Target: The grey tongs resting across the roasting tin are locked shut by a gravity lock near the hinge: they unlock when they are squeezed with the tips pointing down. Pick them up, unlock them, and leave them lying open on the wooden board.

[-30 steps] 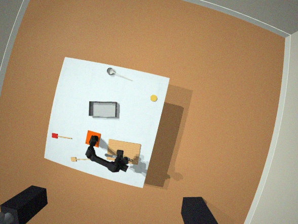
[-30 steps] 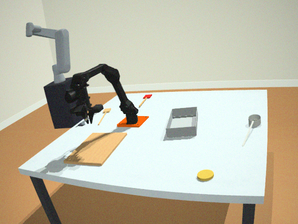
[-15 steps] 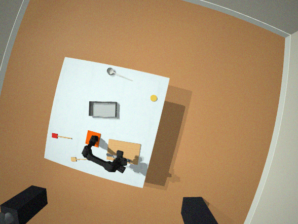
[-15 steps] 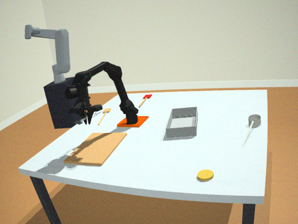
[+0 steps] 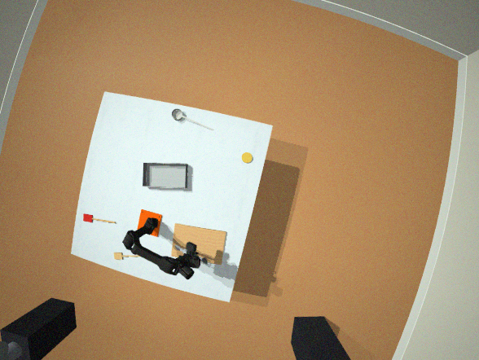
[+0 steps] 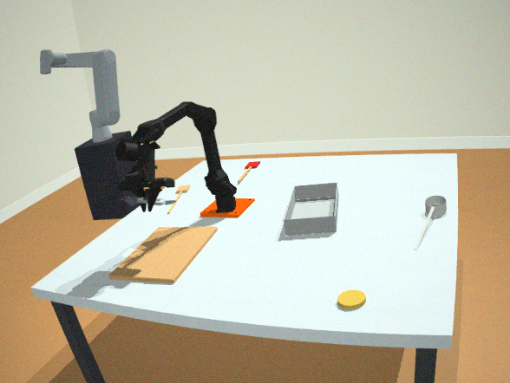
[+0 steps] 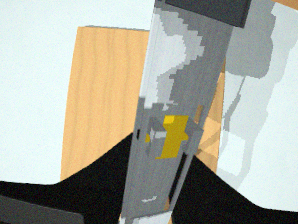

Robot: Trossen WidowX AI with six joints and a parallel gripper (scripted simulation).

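The yellow lock piece lies 4 cm above my gripper tip and 1 cm to the right of it. Also, from my gripper tip: grey roasting tin: 47 cm ahead, 28 cm to the left, 14 cm below; then wooden board: 16 cm below, 3 cm to the left, 1 cm ahead; then yellow disc: 63 cm ahead, 27 cm to the right, 16 cm below.
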